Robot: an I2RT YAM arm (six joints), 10 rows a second.
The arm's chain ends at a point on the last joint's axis. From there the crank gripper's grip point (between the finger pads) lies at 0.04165 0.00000 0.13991 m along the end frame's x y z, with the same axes.
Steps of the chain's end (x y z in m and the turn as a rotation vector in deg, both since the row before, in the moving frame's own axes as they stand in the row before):
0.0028, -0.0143, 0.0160, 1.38, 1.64, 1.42
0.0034, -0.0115, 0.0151, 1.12, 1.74, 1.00
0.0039, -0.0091, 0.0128, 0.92, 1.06, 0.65
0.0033, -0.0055, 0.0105, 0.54, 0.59, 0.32
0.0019, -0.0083, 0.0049, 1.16, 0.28, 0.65
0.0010, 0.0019, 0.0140, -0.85, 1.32, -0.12
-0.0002, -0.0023, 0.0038, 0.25, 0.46, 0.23
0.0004, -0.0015, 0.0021, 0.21, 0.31, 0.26
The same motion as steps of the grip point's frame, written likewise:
0.0068, -0.0166, 0.0147, 1.38, 1.64, 1.42
0.0076, -0.0135, 0.0138, 1.12, 1.74, 1.00
0.0065, -0.0109, 0.0120, 0.92, 1.06, 0.65
0.0047, -0.0066, 0.0101, 0.54, 0.59, 0.32
0.0026, -0.0107, 0.0047, 1.16, 0.28, 0.65
0.0042, 0.0039, 0.0130, -0.85, 1.32, -0.12
0.0009, -0.0027, 0.0035, 0.25, 0.46, 0.23
0.0012, -0.0018, 0.0019, 0.21, 0.31, 0.26

